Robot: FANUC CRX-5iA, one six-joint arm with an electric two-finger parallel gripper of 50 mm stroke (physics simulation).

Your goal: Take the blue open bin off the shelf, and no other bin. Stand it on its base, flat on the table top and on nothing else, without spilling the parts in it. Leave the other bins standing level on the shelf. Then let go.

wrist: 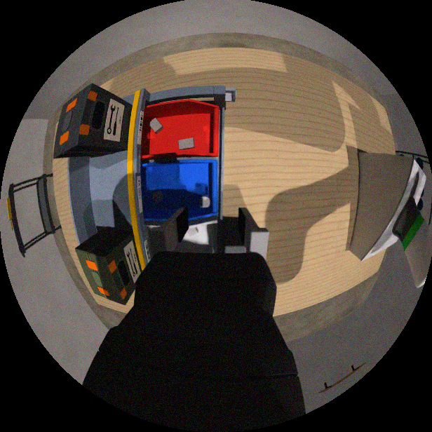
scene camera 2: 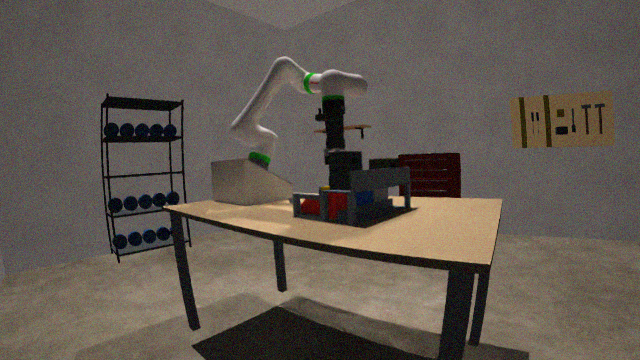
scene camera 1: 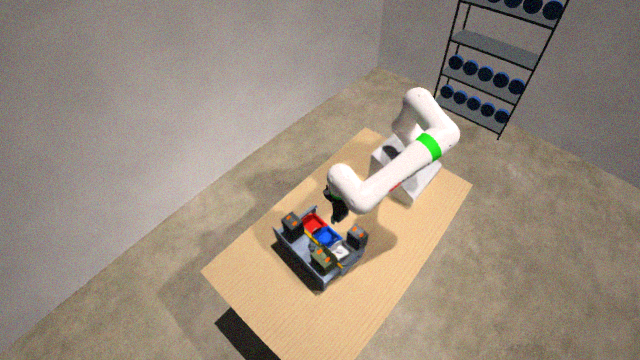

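Pixels of known places: gripper, fingertip midpoint: [scene camera 1: 337,220]; arm's base, origin of the base link: [scene camera 2: 255,171].
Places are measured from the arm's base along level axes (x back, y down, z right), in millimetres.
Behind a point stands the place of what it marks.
Note:
The blue open bin [scene camera 1: 326,237] @(x -616, y 150, z 14 mm) [scene camera 2: 365,197] @(x -739, y 100, z -7 mm) [wrist: 182,175] sits in the grey shelf [scene camera 1: 300,246] @(x -778, y 57, z 26 mm) [scene camera 2: 380,178] @(x -828, y 29, z 25 mm) [wrist: 107,182], between the red bin [scene camera 1: 313,223] @(x -611, y 150, z 129 mm) [scene camera 2: 338,201] @(x -741, y 96, z 140 mm) [wrist: 197,122] and a light grey bin [scene camera 1: 340,251] @(x -623, y 135, z -103 mm) [wrist: 202,233]. Small parts lie in the blue bin. The bins look level. My gripper [scene camera 1: 335,220] @(x -570, y -22, z -18 mm) [wrist: 212,217] is open and empty, pointing down above the front side of the bins. In the wrist view its fingers overlap the grey bin's area, beside the near end of the blue bin. In scene camera 2 a dark box partly hides the fingers.
Dark toolboxes [scene camera 1: 292,226] @(x -769, y -64, z 80 mm) [scene camera 1: 357,236] @(x -540, y 29, z -135 mm) and a green toolbox [scene camera 1: 322,259] @(x -767, y -38, z -132 mm) [wrist: 110,265] stand at the shelf. A yellow strip [wrist: 132,170] runs behind the bins. The shelf stands on the wooden table [scene camera 1: 280,295] @(x -999, y 159, z -73 mm) [scene camera 2: 430,230] @(x -1055, y 159, z 122 mm). The robot's pedestal [scene camera 2: 240,181] @(x -103, y 40, z 151 mm) stands at the far end.

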